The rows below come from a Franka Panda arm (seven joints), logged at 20 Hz.
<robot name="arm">
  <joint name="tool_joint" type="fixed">
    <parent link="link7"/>
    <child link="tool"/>
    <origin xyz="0 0 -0.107" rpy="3.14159 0 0"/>
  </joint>
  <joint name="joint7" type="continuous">
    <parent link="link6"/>
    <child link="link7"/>
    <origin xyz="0.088 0 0"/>
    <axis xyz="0 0 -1"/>
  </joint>
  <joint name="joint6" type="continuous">
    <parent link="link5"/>
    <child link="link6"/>
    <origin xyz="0 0 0"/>
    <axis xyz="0 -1 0"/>
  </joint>
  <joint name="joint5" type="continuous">
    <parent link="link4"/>
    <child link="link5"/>
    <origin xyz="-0.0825 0 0.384"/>
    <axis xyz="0 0 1"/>
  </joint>
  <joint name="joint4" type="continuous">
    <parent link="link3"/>
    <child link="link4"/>
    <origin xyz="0.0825 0 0"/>
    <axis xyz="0 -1 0"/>
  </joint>
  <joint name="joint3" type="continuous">
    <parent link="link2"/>
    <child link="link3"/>
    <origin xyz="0 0 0.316"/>
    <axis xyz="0 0 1"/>
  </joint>
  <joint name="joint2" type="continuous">
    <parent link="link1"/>
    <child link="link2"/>
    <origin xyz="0 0 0"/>
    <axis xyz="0 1 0"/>
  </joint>
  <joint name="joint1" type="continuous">
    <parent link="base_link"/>
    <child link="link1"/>
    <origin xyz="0 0 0.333"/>
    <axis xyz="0 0 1"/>
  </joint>
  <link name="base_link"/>
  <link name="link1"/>
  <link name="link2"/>
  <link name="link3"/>
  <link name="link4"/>
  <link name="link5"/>
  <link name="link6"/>
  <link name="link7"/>
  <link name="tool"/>
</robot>
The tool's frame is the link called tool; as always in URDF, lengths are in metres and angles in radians. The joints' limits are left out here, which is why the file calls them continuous.
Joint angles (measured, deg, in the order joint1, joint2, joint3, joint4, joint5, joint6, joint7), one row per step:
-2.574 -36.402 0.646 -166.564 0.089 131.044 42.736
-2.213 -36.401 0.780 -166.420 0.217 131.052 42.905
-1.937 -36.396 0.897 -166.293 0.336 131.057 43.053
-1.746 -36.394 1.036 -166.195 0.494 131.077 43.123
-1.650 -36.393 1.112 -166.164 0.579 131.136 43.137
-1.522 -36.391 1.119 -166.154 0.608 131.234 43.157
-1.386 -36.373 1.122 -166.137 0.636 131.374 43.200
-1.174 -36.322 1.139 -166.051 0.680 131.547 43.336
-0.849 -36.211 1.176 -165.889 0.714 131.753 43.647
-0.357 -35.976 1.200 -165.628 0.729 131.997 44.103
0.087 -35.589 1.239 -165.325 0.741 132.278 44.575
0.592 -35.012 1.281 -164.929 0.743 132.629 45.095
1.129 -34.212 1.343 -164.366 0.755 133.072 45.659
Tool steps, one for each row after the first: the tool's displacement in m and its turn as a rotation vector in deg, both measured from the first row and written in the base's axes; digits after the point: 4 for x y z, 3 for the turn. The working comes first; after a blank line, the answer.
Tool pose at each row, in the base's axes (x y z in m, rotation vector in deg; the steps are taken from these numbers as rounded here):
0.3150 -0.0112 0.3460 -166.377 68.652 -1.469
0.3158 -0.0085 0.3471 -166.436 68.306 -1.680
0.3165 -0.0064 0.3481 -166.457 68.067 -1.852
0.3171 -0.0047 0.3489 -166.459 67.844 -1.998
0.3173 -0.0038 0.3492 -166.462 67.694 -2.116
0.3176 -0.0030 0.3494 -166.464 67.534 -2.259
0.3179 -0.0022 0.3496 -166.441 67.394 -2.449
0.3187 -0.0010 0.3503 -166.378 67.263 -2.735
0.3199 0.0010 0.3512 -166.284 67.184 -3.099
0.3217 0.0039 0.3523 -166.196 67.065 -3.479
0.3238 0.0067 0.3529 -166.110 67.030 -3.756
0.3265 0.0099 0.3533 -166.049 66.965 -3.994
0.3303 0.0134 0.3537 -165.968 66.890 -4.280

0.0008 0.0027 0.0011 0.017 -0.153 0.219
0.0015 0.0048 0.0021 0.038 -0.280 0.365
0.0021 0.0065 0.0029 0.076 -0.397 0.498
0.0023 0.0074 0.0032 0.095 -0.487 0.588
0.0026 0.0082 0.0034 0.111 -0.593 0.683
0.0029 0.0090 0.0036 0.130 -0.733 0.761
0.0037 0.0102 0.0043 0.155 -0.942 0.824
0.0049 0.0122 0.0052 0.168 -1.200 0.849
0.0067 0.0151 0.0063 0.185 -1.471 0.900
0.0088 0.0179 0.0069 0.198 -1.669 0.900
0.0115 0.0211 0.0073 0.209 -1.839 0.925
0.0153 0.0246 0.0077 0.228 -2.047 0.951

